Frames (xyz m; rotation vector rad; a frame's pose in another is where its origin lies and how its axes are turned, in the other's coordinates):
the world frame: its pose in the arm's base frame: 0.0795 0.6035 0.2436 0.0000 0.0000 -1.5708
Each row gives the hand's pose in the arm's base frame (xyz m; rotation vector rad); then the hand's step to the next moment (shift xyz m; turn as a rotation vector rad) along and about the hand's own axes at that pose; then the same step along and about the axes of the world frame.
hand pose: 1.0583 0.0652 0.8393 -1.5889 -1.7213 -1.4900
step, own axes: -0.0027 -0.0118 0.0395 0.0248 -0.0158 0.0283
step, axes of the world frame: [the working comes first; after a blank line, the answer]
step, axes of the arm's base frame: 0.0052 0.0344 -0.0223 -0.0108 0.0393 0.0026

-0.0344 0.0052 -0.0223 -0.0393 -0.0108 0.0026
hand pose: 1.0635 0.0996 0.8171 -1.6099 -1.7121 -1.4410
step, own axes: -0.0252 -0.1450 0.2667 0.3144 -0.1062 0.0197
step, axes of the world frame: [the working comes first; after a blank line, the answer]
step, axes of the arm's base frame: -0.0283 0.2393 -0.1864 -0.1729 0.1942 0.2072

-0.2393 -0.0283 -0.1864 -0.1942 -0.1729 0.2072
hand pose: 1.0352 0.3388 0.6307 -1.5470 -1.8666 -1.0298
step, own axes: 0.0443 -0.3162 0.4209 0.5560 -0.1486 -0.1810
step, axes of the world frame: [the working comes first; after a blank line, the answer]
step, axes of the arm's base frame: -0.2807 0.3436 -0.2868 -0.2862 0.1724 0.5024

-0.3436 -0.2807 -0.2868 -0.1724 -0.2862 0.5024
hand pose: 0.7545 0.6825 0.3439 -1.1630 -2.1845 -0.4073
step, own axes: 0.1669 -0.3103 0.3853 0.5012 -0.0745 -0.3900
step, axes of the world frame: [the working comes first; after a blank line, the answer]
step, axes of the arm's base frame: -0.4721 0.1348 -0.1775 -0.1228 0.0687 0.6237

-0.1348 -0.4721 -0.1775 -0.0687 -0.1228 0.6237
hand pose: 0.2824 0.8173 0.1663 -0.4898 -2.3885 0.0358
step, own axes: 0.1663 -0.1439 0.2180 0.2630 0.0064 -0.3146
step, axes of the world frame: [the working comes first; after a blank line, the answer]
step, axes of the arm's base frame: -0.3028 -0.0516 -0.0394 0.0211 0.0668 0.4041

0.0516 -0.3028 -0.0394 -0.0668 0.0211 0.4041
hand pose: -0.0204 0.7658 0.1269 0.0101 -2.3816 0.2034
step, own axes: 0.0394 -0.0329 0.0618 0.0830 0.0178 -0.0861
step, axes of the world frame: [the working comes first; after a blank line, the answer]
step, axes of the arm's base frame: -0.0686 -0.0397 -0.0128 -0.0033 0.0347 0.1158

0.0397 -0.0686 -0.0128 -0.0347 -0.0033 0.1158
